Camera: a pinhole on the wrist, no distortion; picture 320 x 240 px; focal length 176.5 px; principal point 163.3 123.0 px. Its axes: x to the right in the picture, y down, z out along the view. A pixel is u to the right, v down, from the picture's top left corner.
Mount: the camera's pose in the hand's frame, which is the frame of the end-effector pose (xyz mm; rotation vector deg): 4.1 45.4 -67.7 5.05 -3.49 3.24
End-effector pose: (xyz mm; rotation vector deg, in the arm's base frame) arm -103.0 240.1 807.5 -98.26 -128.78 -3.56
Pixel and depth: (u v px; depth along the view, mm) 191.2 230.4 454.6
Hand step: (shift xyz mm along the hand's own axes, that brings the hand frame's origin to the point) 32.9 283.6 412.7
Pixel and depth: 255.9 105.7 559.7
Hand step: 267.4 -43.6 502.6
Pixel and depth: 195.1 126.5 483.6
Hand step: 62.2 16.3 419.5
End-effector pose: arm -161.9 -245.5 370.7 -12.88 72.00 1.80
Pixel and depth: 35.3 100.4 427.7
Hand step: -326.7 -64.1 333.2
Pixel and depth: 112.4 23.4 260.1
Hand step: -77.1 -127.9 173.5
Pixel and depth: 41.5 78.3 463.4
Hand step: -334.7 -130.0 362.7
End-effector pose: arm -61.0 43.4 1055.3 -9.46 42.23 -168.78
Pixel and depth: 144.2 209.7 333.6
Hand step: -61.0 176.5 275.8
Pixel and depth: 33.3 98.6 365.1
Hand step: -282.2 -52.0 273.9
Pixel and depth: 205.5 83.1 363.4
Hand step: 74.4 -64.2 292.0
